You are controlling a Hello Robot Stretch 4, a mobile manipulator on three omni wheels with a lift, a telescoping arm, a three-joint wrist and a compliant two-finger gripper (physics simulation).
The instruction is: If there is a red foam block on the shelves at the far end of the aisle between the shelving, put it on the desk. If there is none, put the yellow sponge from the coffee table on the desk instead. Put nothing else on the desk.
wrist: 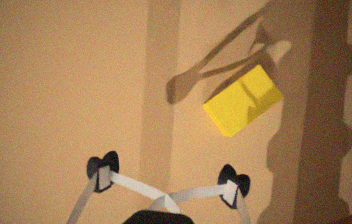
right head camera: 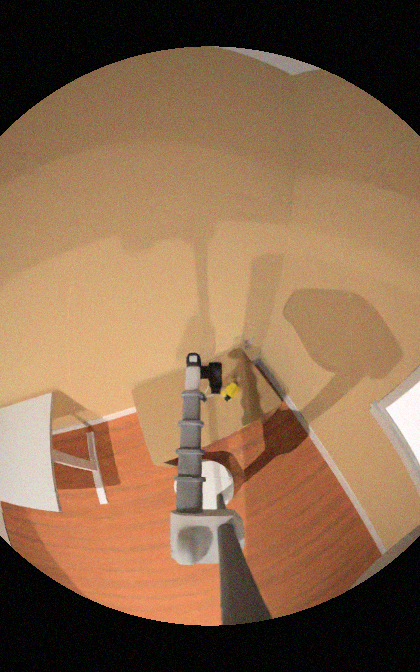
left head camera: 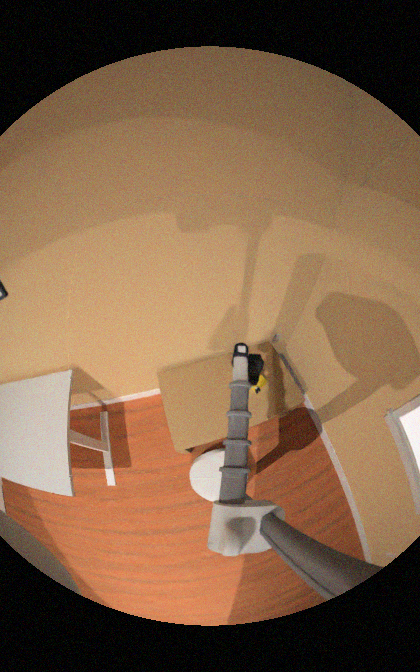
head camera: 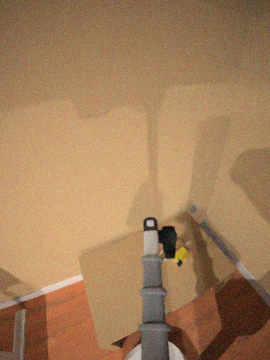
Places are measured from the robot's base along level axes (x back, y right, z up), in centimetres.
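Pixels of known places: gripper, fingertip midpoint: (wrist: 168, 170) (head camera: 167, 265).
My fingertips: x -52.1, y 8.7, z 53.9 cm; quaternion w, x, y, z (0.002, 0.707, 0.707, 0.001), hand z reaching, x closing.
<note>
Behind a point stands the place of what it marks.
A yellow sponge (head camera: 183, 254) @[x -61.8, y 20.2, z 46.8 cm] (left head camera: 260, 382) (right head camera: 232, 389) (wrist: 240, 102) @[x -61.7, y 18.1, z 46.8 cm] lies on the tan coffee table (head camera: 110, 285) @[x -44.7, y -25.8, z 42.3 cm] (left head camera: 195, 410) (right head camera: 160, 425), near its corner by the walls. My gripper (right head camera: 216, 396) (wrist: 168, 170) @[x -52.1, y 8.7, z 53.9 cm] is open, its two fingertips wide apart with nothing between them. It hangs above the coffee table. In the wrist view the sponge lies above and right of the fingers, turned at a slant, and the right fingertip is the nearer one. In the head view the arm partly hides the gripper. The shelves and a red foam block do not show.
A white-topped table (left head camera: 35, 435) (right head camera: 25, 455) stands at the left; I cannot tell if it is the desk. Walls meet behind the coffee table, with a grey bar (head camera: 220, 245) @[x -90.8, y 65.2, z 1.2 cm] along the right one. My round white base (left head camera: 205, 475) is beside the coffee table's near edge.
</note>
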